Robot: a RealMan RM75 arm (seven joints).
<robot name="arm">
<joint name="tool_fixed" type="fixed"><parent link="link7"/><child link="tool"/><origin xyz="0 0 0" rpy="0 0 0"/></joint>
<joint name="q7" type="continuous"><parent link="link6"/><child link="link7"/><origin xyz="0 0 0.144" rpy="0 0 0"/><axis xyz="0 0 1"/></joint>
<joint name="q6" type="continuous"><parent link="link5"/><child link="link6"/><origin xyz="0 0 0" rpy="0 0 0"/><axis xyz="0 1 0"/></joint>
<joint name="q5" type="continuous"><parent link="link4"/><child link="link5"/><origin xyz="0 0 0.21" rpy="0 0 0"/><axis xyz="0 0 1"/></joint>
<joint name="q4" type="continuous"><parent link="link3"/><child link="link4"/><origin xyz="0 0 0" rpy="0 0 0"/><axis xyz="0 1 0"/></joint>
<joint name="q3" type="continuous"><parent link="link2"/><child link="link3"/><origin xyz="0 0 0.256" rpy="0 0 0"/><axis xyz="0 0 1"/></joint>
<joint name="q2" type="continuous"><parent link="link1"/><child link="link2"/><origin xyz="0 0 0" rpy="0 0 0"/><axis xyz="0 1 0"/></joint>
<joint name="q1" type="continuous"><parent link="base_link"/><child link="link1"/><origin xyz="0 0 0.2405" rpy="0 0 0"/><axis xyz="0 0 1"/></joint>
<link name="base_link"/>
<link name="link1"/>
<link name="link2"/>
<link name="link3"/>
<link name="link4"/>
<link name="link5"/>
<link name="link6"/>
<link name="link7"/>
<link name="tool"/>
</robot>
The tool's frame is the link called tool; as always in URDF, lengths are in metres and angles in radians. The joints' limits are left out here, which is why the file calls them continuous.
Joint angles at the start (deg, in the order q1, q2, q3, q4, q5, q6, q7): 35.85 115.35 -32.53 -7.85 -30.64 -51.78 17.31
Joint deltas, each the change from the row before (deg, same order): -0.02 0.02 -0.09 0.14 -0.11 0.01 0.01; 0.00 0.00 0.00 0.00 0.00 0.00 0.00; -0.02 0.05 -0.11 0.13 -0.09 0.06 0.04; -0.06 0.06 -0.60 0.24 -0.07 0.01 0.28; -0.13 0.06 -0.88 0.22 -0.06 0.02 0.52; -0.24 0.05 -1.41 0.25 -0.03 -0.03 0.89; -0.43 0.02 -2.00 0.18 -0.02 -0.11 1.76; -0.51 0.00 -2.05 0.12 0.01 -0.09 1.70; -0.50 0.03 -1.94 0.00 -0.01 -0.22 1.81; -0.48 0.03 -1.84 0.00 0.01 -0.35 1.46; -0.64 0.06 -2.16 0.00 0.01 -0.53 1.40; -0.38 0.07 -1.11 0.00 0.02 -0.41 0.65; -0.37 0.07 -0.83 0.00 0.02 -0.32 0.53
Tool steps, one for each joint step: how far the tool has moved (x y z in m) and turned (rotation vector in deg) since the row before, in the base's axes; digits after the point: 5 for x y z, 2 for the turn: 0.00012 -0.00033 -0.00122 -0.26 -0.01 -0.02; 0.00000 0.00000 0.00000 0.00 0.00 0.00; 0.00013 -0.00035 -0.00152 -0.29 0.05 -0.05; -0.00026 -0.00055 -0.00298 -0.67 0.10 0.13; -0.00019 -0.00082 -0.00341 -0.84 0.18 0.21; -0.00019 -0.00133 -0.00438 -1.16 0.29 0.37; 0.00010 -0.00213 -0.00485 -1.43 0.79 0.59; 0.00065 -0.00260 -0.00452 -1.43 0.70 0.49; 0.00015 -0.00247 -0.00398 -1.26 0.83 0.60; -0.00009 -0.00248 -0.00366 -1.16 0.56 0.65; 0.00010 -0.00355 -0.00449 -1.37 0.39 0.76; -0.00001 -0.00226 -0.00252 -0.67 0.19 0.45; 0.00049 -0.00227 -0.00203 -0.51 0.21 0.26
